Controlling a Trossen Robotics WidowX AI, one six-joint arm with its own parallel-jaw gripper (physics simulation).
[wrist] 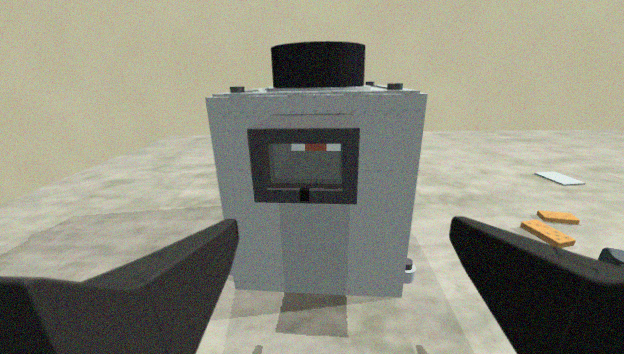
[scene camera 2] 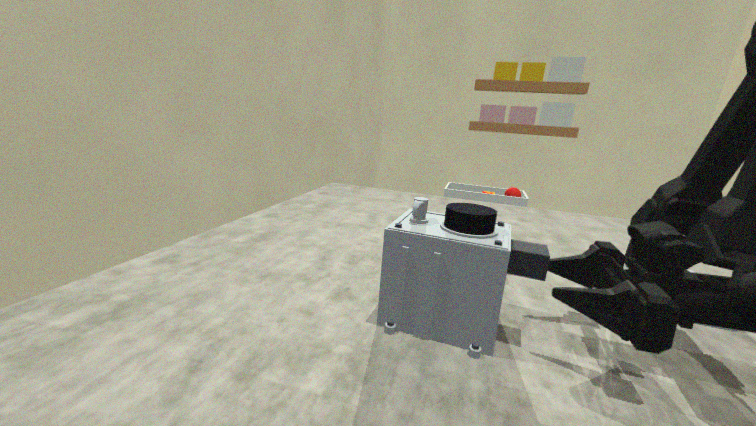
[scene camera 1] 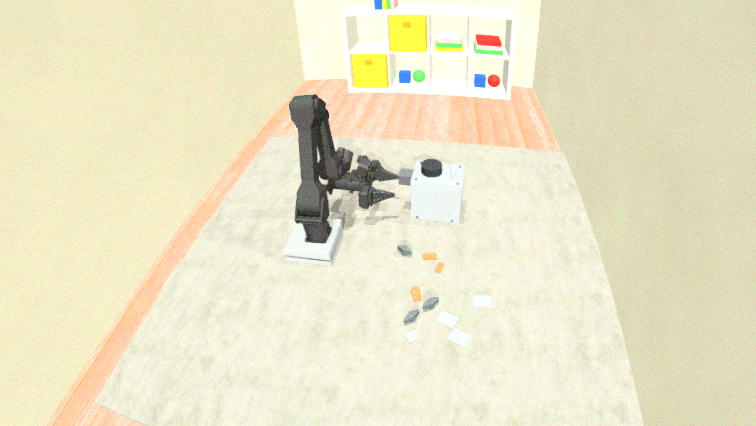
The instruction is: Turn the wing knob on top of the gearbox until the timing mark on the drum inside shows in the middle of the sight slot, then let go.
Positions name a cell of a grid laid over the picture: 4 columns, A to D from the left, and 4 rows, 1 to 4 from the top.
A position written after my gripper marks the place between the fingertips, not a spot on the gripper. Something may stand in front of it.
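From the wrist I see my gripper (wrist: C3), open and holding nothing, and with it a gearbox (wrist: C2). My gripper (scene camera 1: C2) is visible here as well. The same gripper (scene camera 2: C3) shows yet again.
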